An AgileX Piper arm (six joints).
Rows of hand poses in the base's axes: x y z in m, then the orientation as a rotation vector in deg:
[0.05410 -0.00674 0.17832 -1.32 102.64 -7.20]
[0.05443 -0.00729 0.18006 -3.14 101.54 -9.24]
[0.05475 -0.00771 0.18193 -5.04 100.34 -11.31]
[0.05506 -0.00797 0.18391 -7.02 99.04 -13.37]
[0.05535 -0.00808 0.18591 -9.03 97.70 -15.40]
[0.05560 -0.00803 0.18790 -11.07 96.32 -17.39]
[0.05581 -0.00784 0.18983 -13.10 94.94 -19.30]
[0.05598 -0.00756 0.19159 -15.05 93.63 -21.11]
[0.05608 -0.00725 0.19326 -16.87 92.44 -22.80]
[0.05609 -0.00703 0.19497 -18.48 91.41 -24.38]
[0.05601 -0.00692 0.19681 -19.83 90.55 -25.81]
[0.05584 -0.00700 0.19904 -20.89 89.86 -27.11]
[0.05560 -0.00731 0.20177 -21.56 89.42 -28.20]
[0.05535 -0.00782 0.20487 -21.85 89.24 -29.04]
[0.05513 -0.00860 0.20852 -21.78 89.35 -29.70]
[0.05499 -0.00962 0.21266 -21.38 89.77 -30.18]
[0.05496 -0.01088 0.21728 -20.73 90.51 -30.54]
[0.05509 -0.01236 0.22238 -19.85 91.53 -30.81]
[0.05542 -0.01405 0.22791 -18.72 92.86 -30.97]
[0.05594 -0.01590 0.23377 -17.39 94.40 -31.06]
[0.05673 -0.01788 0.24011 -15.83 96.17 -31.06]
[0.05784 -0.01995 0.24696 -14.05 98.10 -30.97]
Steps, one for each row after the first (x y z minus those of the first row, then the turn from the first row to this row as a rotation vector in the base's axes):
[0.00033 -0.00055 0.00174 -2.43 -0.94 0.17]
[0.00065 -0.00097 0.00361 -4.94 -1.93 0.38]
[0.00096 -0.00123 0.00559 -7.50 -2.98 0.65]
[0.00125 -0.00134 0.00759 -10.08 -4.03 0.95]
[0.00150 -0.00129 0.00958 -12.67 -5.08 1.30]
[0.00171 -0.00110 0.01151 -15.21 -6.10 1.69]
[0.00188 -0.00082 0.01327 -17.65 -7.03 2.08]
[0.00198 -0.00051 0.01494 -19.93 -7.83 2.43]
[0.00199 -0.00029 0.01665 -22.02 -8.49 2.70]
[0.00191 -0.00018 0.01849 -23.84 -9.00 2.86]
[0.00174 -0.00026 0.02072 -25.41 -9.38 2.89]
[0.00150 -0.00057 0.02345 -26.58 -9.59 2.75]
[0.00125 -0.00108 0.02655 -27.34 -9.62 2.48]
[0.00103 -0.00186 0.03020 -27.75 -9.44 2.05]
[0.00089 -0.00288 0.03434 -27.81 -9.02 1.49]
[0.00086 -0.00414 0.03896 -27.61 -8.34 0.80]
[0.00099 -0.00562 0.04406 -27.19 -7.43 0.01]
[0.00132 -0.00731 0.04959 -26.52 -6.25 -0.91]
[0.00184 -0.00916 0.05545 -25.68 -4.89 -1.92]
[0.00263 -0.01114 0.06179 -24.63 -3.34 -3.05]
[0.00374 -0.01321 0.06864 -23.39 -1.65 -4.26]

